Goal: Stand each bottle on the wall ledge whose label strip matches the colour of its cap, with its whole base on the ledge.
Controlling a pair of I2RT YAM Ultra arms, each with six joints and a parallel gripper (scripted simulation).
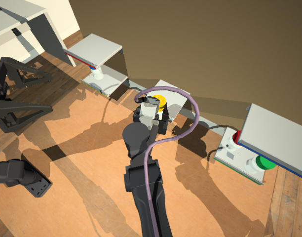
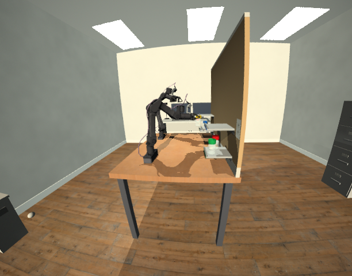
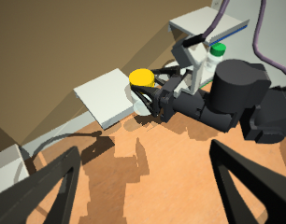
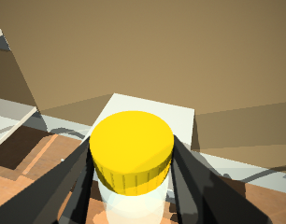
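The yellow-capped bottle is 210 mm below my left hand, 190 mm ahead of it and 170 mm to the right of it. Round my left hand: red-capped bottle: 490 mm to the right, 330 mm below, 280 mm ahead; blue-capped bottle: 340 mm ahead, 330 mm below, 280 mm to the left; brown wall: 410 mm ahead, 170 mm to the right, 30 mm below.
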